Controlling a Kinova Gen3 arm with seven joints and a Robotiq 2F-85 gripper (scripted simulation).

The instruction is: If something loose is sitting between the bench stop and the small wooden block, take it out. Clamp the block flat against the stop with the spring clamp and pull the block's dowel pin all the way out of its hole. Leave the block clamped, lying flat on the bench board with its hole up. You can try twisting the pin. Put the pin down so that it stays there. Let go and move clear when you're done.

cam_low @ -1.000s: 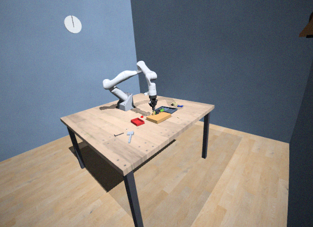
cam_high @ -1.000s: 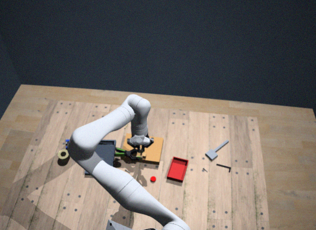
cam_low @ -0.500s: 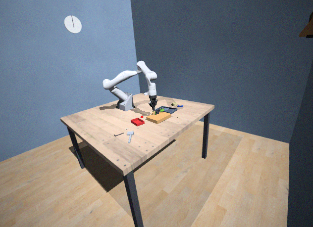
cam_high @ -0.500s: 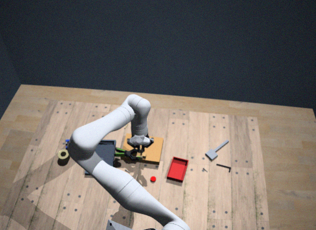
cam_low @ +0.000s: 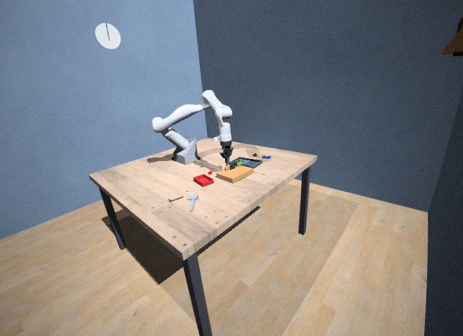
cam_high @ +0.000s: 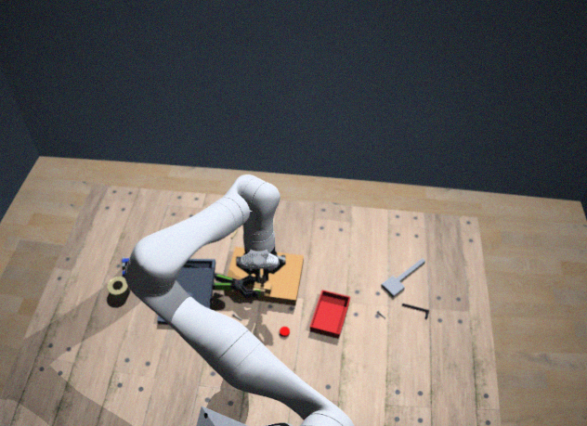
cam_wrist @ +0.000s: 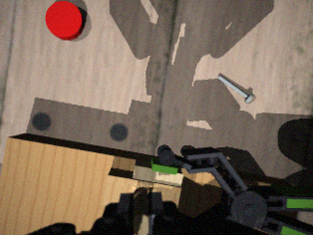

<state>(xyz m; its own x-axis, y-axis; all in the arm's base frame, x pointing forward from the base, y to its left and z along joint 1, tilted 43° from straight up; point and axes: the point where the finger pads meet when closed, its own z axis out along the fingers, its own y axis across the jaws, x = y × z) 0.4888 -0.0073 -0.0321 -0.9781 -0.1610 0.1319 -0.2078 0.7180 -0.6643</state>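
The dowel pin is 2 cm below my hand. The rest, counted from my hand: bench board 5 cm ahead, 1 cm to the left, 7 cm below; then wooden block 5 cm below; then red disc 10 cm behind, 8 cm to the right, 9 cm below.
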